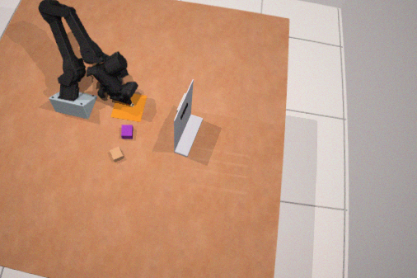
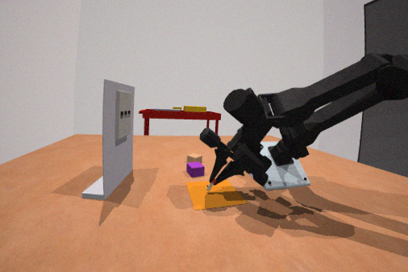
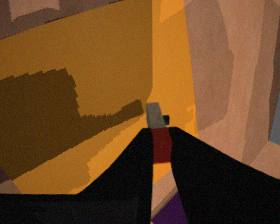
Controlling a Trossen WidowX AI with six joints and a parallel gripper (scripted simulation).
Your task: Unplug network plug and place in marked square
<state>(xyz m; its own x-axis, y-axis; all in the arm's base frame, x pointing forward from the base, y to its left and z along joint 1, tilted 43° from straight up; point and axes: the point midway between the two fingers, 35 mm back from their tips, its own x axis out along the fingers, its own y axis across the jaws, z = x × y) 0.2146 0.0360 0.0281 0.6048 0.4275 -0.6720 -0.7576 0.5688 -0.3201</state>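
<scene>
The orange marked square is 20 mm below my gripper tip and 10 mm behind it. From my gripper tip the other things lie so: network plug (right at my gripper tip); upright grey panel (230 mm ahead, 90 mm above, 80 mm to the right).
</scene>
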